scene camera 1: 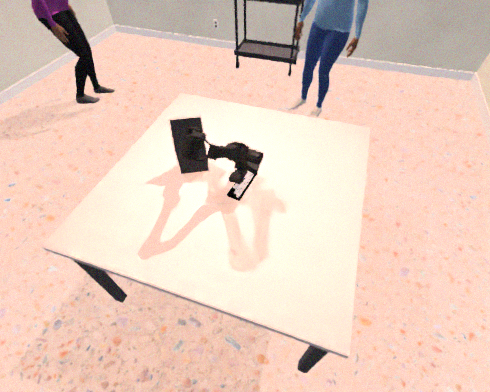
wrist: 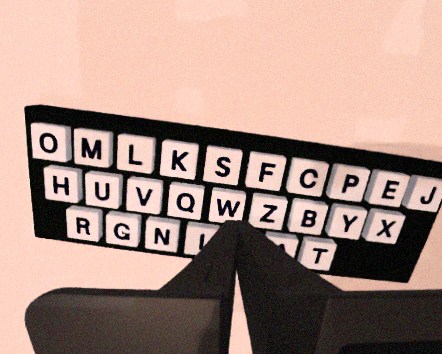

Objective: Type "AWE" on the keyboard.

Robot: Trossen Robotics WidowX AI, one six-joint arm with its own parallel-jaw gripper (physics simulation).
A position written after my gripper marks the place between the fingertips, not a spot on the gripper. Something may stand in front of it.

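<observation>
Visible: a w key [wrist: 226, 204], a t key [wrist: 315, 253], an e key [wrist: 385, 187] and my gripper [wrist: 235, 229].
</observation>
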